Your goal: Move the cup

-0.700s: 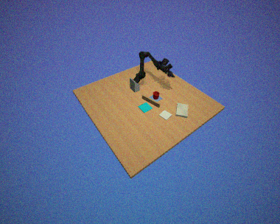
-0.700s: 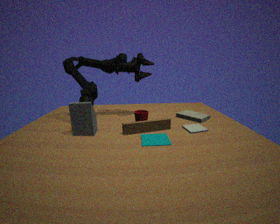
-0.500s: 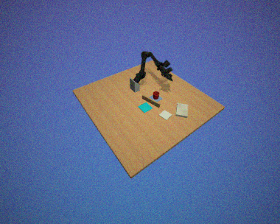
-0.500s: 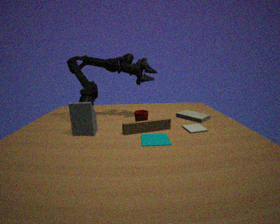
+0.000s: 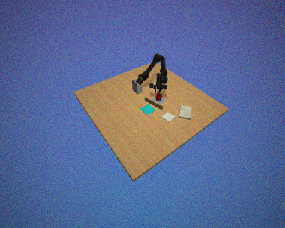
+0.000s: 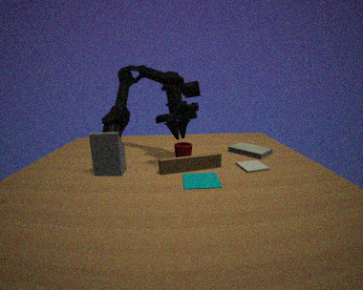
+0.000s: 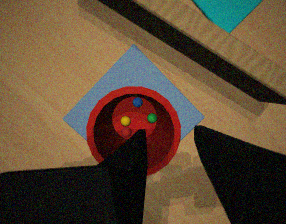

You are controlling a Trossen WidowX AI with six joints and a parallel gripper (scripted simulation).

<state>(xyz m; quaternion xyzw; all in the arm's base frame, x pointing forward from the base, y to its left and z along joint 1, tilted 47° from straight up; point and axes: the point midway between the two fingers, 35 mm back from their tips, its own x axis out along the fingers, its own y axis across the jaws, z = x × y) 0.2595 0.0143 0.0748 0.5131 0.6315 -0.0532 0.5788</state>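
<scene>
My gripper tip is 1 cm short of the red cup, 2 cm to the right of it and 6 cm above it. The rest, counted from my gripper tip: grey-blue pad 1 cm ahead, 2 cm to the left, 11 cm below; teal pad 5 cm ahead, 18 cm to the right, 11 cm below; low wooden block 3 cm ahead, 8 cm to the right, 8 cm below.
</scene>
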